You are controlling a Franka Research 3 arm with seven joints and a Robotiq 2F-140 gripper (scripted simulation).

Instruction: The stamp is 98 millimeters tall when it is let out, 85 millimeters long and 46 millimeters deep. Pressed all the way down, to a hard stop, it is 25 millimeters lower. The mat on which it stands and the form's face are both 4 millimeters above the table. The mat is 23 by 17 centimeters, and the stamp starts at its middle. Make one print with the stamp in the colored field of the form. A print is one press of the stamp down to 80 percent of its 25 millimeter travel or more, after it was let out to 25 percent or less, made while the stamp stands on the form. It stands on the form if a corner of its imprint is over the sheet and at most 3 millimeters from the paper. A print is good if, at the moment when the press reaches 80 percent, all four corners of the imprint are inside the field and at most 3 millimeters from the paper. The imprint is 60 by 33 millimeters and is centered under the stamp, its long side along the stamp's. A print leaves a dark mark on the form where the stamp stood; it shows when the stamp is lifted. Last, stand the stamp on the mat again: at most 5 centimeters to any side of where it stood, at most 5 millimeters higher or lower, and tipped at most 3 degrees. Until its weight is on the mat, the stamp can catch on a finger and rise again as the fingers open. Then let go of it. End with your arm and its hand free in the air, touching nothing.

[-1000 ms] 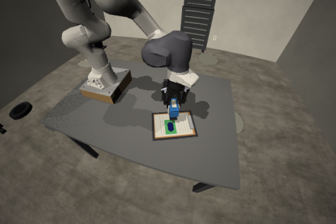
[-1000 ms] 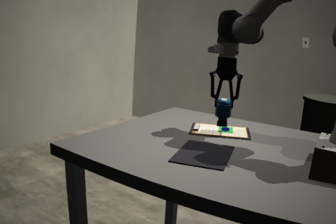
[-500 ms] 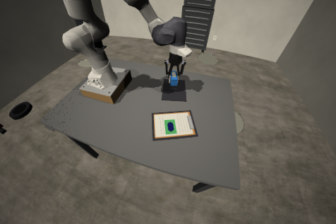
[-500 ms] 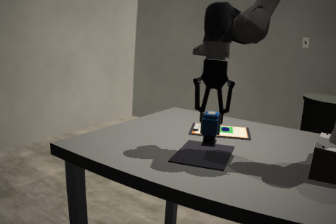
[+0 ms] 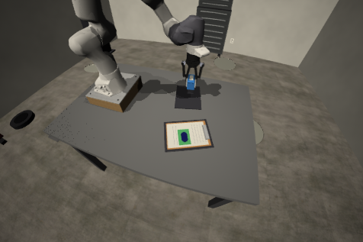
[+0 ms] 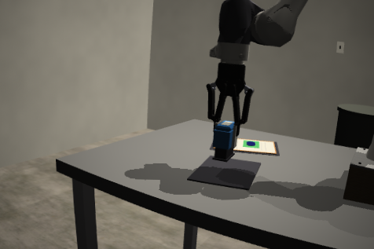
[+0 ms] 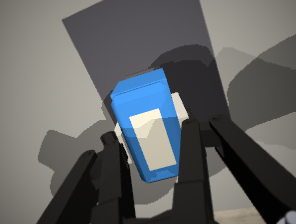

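My gripper is now 110 mm above the dark mat, 20 mm to the left of it and 10 mm past it. From my hand the other things lie so: form 320 mm to the right, 110 mm below, 40 mm ahead; then blue stamp 20 mm below.
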